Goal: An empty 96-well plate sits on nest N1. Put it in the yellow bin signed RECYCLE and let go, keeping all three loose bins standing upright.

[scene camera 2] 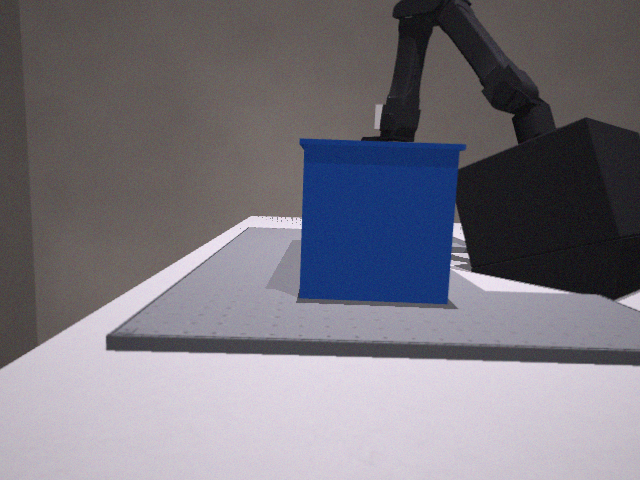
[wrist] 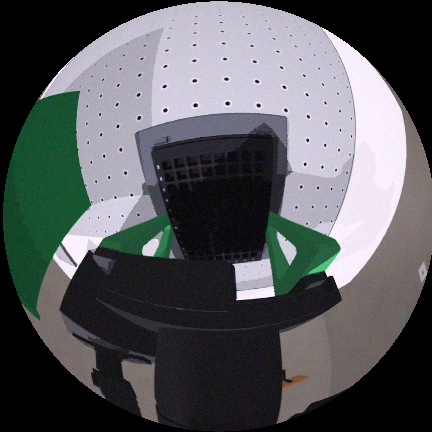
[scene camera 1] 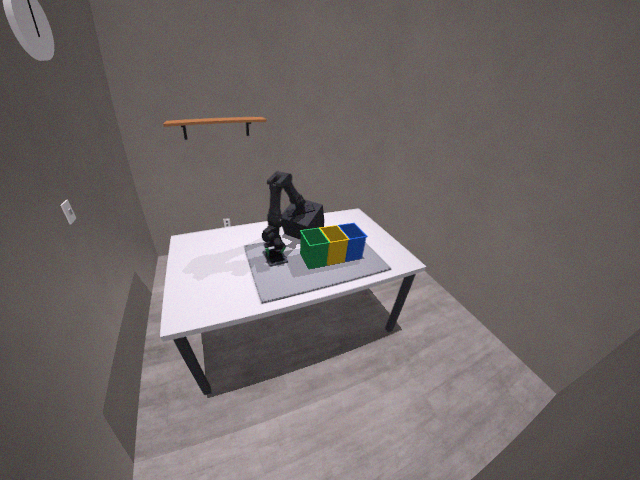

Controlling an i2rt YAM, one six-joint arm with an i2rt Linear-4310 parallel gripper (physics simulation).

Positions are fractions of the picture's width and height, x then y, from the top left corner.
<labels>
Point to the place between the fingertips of my gripper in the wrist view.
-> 0.51,0.50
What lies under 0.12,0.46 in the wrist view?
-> A green bin.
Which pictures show the green bin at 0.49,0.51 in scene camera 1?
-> The wrist view and scene camera 1 only.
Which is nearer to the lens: the green bin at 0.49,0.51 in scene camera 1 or the yellow bin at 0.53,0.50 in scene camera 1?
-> The green bin.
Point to a dark grey nest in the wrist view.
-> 0.49,0.29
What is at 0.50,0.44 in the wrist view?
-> A black 96-well plate.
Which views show the yellow bin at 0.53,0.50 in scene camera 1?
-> Scene camera 1 only.
</labels>
